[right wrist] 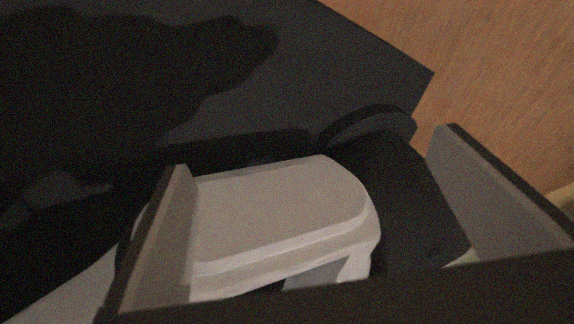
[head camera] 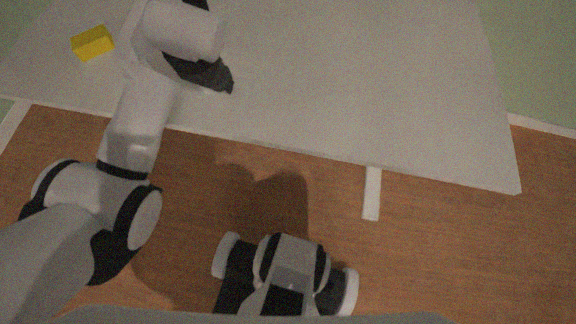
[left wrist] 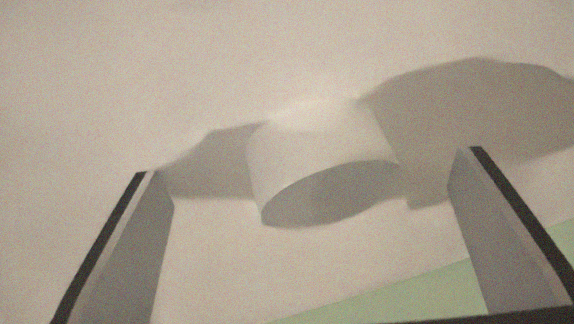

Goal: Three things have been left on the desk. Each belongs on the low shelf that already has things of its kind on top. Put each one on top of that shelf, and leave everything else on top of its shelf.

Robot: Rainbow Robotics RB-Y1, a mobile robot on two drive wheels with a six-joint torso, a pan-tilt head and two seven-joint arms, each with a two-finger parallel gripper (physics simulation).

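Places are measured from the robot's base along level axes (x ahead, y left, z up), in millimetres.
Pixels of known places: left gripper, fingertip midpoint: (head camera: 209,82) (left wrist: 305,178); right gripper, fingertip midpoint: (right wrist: 311,161).
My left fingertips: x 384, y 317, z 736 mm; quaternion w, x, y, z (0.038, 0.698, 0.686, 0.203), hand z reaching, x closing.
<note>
Ahead of a thing's pixels: the offset from my left fingertips to its top centre. Level surfaces: height alone.
A white cylinder {dz +9, dx +3, dy +7 mm} (left wrist: 322,142) lies on the white desk {dz -15 mm} (left wrist: 90,90) (head camera: 360,90) in the left wrist view, its shaded round end towards the bottom of the picture. My left gripper (left wrist: 305,178) is open, one finger on each side of the cylinder with gaps between; whether the fingers reach down around it cannot be told. In the head view my left arm hides the spot. A yellow block {dz +30, dx +43, dy +402 mm} (head camera: 92,44) lies on the desk at the upper left of the head view. My right gripper (right wrist: 311,161) is open and empty, over the robot's own body. The low shelves do not show.
The desk's near edge crosses the head view, with a white desk leg (head camera: 372,192) below it. The wooden floor {dz -735 mm} (head camera: 450,240) (right wrist: 510,75) lies around the robot's base. A green surface (head camera: 535,60) (left wrist: 400,300) shows beyond the desk. A beige object (right wrist: 562,197) is cut off at the right wrist view's right edge.
</note>
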